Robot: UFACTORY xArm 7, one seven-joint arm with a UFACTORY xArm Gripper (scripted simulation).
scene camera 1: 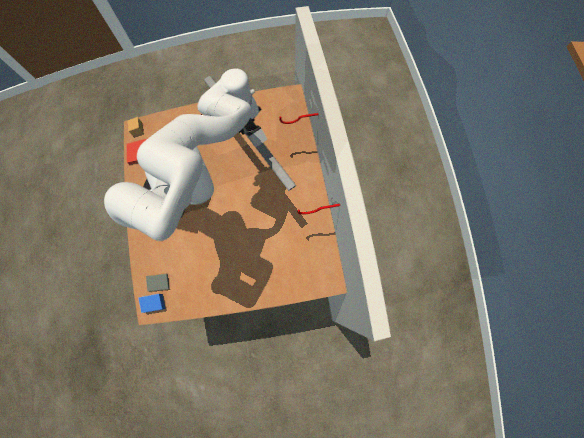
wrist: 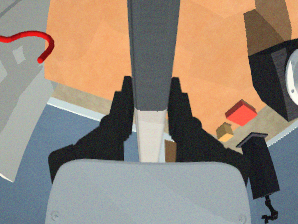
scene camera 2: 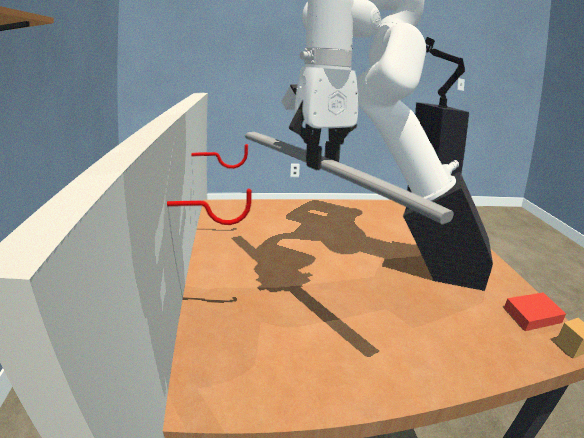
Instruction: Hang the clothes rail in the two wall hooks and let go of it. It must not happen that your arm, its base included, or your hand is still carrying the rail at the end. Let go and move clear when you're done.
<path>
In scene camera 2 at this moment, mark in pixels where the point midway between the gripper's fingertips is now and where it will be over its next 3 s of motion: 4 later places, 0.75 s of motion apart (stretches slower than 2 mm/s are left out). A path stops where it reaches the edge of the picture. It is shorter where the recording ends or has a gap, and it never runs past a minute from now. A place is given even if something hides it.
The gripper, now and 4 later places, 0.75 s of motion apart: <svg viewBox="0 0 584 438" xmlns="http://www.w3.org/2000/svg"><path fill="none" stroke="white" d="M322 167L323 147L321 141L315 137L309 132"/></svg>
</path>
